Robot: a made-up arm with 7 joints. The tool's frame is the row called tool. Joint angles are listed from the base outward.
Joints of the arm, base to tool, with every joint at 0 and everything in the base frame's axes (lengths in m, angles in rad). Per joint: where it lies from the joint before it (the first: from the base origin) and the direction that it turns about. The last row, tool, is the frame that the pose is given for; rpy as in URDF.
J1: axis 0 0.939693 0.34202 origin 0.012 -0.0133 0.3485
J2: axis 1 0 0 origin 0.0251 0.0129 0.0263
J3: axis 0 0 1 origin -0.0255 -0.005 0.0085
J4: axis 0 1 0 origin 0.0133 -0.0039 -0.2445
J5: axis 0 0 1 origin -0.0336 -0.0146 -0.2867
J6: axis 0 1 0 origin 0.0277 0.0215 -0.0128
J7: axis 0 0 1 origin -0.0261 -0.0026 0.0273
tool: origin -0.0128 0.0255 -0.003 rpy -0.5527 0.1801 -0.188
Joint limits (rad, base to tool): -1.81..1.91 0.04..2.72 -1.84..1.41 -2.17..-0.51 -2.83..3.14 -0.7..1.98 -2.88..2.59
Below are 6 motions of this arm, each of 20 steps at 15 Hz.
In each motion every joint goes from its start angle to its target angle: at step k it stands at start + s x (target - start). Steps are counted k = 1, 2, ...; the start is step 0. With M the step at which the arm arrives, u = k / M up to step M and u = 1 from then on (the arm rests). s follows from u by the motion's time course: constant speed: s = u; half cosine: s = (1 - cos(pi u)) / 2; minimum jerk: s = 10 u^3 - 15 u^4 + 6 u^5.
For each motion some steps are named. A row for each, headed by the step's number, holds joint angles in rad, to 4 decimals.
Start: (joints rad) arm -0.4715 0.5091 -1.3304 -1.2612 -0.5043 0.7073 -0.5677
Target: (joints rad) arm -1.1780 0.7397 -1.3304 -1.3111 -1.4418 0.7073 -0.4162
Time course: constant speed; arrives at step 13
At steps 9, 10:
9: -0.9606 0.6687 -1.3304 -1.2957 -1.1533 0.7073 -0.4628
10: -1.0150 0.6865 -1.3304 -1.2996 -1.2255 0.7073 -0.4512

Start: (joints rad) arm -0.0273 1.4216 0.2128 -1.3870 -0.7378 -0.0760 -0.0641
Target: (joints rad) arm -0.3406 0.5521 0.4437 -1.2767 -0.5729 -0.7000 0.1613
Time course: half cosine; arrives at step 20
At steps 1, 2, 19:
1: -0.0292 1.4162 0.2142 -1.3863 -0.7368 -0.0798 -0.0627
2: -0.0350 1.4003 0.2185 -1.3843 -0.7338 -0.0913 -0.0586
19: -0.3387 0.5575 0.4423 -1.2774 -0.5739 -0.6962 0.1599

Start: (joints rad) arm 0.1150 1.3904 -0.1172 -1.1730 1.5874 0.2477 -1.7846
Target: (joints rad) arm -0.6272 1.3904 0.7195 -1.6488 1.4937 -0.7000 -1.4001
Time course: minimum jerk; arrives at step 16
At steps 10, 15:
10: -0.4229 1.3904 0.4892 -1.5179 1.5195 -0.4392 -1.5059
15: -0.6256 1.3904 0.7176 -1.6477 1.4939 -0.6979 -1.4010

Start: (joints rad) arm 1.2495 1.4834 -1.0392 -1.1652 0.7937 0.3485 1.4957
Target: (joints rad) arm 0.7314 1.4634 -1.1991 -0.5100 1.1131 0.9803 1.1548
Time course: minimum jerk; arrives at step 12
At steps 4, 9, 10, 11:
4: 1.1408 1.4792 -1.0728 -1.0277 0.8607 0.4811 1.4242
9: 0.7850 1.4655 -1.1825 -0.5778 1.0800 0.9149 1.1901
10: 0.7498 1.4641 -1.1934 -0.5333 1.1018 0.9579 1.1669
11: 0.7340 1.4635 -1.1983 -0.5133 1.1115 0.9771 1.1565

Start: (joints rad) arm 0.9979 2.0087 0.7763 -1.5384 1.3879 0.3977 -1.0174
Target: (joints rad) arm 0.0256 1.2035 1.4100 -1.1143 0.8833 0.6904 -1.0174
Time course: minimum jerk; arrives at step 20
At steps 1, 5, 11, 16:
1: 0.9968 2.0078 0.7770 -1.5379 1.3873 0.3980 -1.0174
5: 0.8973 1.9253 0.8419 -1.4945 1.3357 0.4280 -1.0174
11: 0.4212 1.5311 1.1522 -1.2869 1.0886 0.5713 -1.0174
16: 0.0819 1.2501 1.3733 -1.1389 0.9125 0.6734 -1.0174

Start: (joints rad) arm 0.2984 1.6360 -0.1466 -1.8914 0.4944 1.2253 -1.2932
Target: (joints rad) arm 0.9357 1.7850 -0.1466 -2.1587 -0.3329 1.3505 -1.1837
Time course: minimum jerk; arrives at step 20
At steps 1, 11, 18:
1: 0.2991 1.6362 -0.1466 -1.8917 0.4934 1.2254 -1.2931
11: 0.6764 1.7244 -0.1466 -2.0499 0.0037 1.2996 -1.2283
18: 0.9302 1.7837 -0.1466 -2.1564 -0.3258 1.3494 -1.1846

